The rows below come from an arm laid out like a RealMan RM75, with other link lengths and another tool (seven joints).
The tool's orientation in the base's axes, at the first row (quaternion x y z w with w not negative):
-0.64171, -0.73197, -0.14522, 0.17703
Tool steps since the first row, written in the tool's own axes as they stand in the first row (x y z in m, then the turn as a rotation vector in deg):
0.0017, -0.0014, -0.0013, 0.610, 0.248, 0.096
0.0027, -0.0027, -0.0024, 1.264, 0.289, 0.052
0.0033, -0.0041, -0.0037, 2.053, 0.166, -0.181
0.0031, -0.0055, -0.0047, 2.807, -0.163, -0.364
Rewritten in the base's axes. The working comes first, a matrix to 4 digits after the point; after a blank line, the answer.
The tool's axes in the first row as the columns of a matrix, in the base's axes (used below as rounded here):
-0.1137, 0.9908, -0.0728
0.8880, 0.1342, 0.4398
0.4455, -0.0146, -0.8951

-0.0015, 0.0007, 0.0019, 0.169, 0.617, 0.182
-0.0028, 0.0010, 0.0034, 0.139, 1.184, 0.512
-0.0042, 0.0008, 0.0048, -0.056, 1.766, 1.074
-0.0055, -0.0001, 0.0057, -0.454, 2.311, 1.579

